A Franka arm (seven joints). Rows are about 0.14 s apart.
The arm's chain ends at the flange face. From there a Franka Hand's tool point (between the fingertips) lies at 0.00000 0.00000 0.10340 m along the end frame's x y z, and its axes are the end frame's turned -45 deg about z.
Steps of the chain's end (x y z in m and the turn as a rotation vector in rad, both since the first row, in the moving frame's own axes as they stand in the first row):
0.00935, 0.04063, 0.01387, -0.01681, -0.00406, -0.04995
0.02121, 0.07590, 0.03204, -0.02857, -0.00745, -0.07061
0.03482, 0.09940, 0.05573, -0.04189, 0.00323, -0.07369
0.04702, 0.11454, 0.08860, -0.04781, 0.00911, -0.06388
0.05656, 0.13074, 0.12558, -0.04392, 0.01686, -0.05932
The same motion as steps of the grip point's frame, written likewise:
-0.02362, 0.03631, 0.01385, -0.00902, -0.01476, -0.04995
-0.04125, 0.07030, 0.03199, -0.01493, -0.02547, -0.07061
-0.04837, 0.09831, 0.05564, -0.03190, -0.02734, -0.07369
-0.05044, 0.11849, 0.08848, -0.04025, -0.02737, -0.06388
-0.05430, 0.13694, 0.12547, -0.04298, -0.01913, -0.05932

